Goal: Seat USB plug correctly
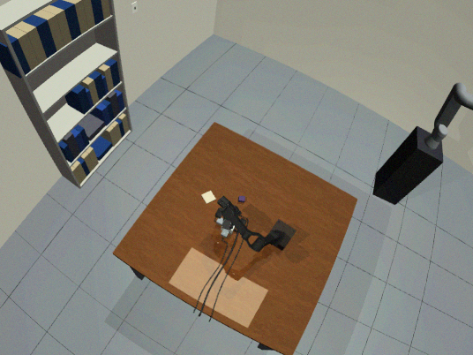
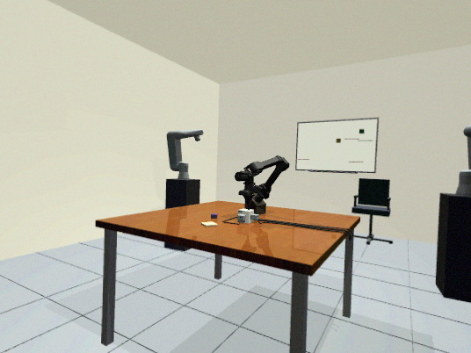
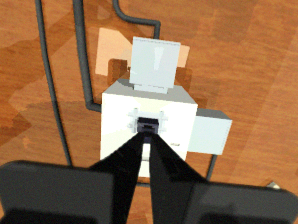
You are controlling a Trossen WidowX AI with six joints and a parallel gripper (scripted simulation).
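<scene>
My gripper tip is 1 cm above the USB plug. The rest, counted from my gripper tip: purple block (25 cm to the right, 9 cm below); then note pad (21 cm ahead, 16 cm to the right, 10 cm below).
</scene>
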